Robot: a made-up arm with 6 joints.
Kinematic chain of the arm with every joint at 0, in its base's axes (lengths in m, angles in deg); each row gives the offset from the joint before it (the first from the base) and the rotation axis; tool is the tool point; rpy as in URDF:
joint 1: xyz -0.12 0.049 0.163 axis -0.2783 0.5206 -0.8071
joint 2: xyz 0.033 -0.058 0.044 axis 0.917 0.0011 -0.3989
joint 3: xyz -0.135 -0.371 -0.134 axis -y
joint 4: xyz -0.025 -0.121 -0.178 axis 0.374 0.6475 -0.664
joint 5: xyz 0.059 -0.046 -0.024 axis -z
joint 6: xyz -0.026 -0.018 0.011 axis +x
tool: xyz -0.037 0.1 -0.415 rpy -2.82 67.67 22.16
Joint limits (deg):
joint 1: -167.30..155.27
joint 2: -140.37..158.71
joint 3: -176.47..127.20
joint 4: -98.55..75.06
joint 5: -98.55..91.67
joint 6: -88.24..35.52
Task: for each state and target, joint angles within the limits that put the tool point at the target. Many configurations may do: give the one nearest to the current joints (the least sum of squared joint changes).
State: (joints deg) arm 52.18 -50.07 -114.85 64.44 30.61 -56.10
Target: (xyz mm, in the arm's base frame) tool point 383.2 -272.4 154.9
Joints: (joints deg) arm 95.65 -89.47 -155.78 71.21 27.40 -70.62
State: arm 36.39 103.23 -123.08 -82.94 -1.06 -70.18
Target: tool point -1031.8 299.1 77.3
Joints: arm 50.52 58.04 -146.88 -53.50 15.51 -52.49
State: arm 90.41 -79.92 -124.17 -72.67 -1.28 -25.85
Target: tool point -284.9 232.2 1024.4
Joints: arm 98.31 -52.15 -126.91 -85.84 1.60 -9.90
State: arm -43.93 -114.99 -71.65 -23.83 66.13 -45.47
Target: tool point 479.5 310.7 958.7
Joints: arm 9.95 -140.37 -35.30 -62.13 30.46 -65.36
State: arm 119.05 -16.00 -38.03 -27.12 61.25 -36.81
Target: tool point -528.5 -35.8 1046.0
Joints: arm 123.17 -62.65 -29.68 -44.37 64.60 -10.77
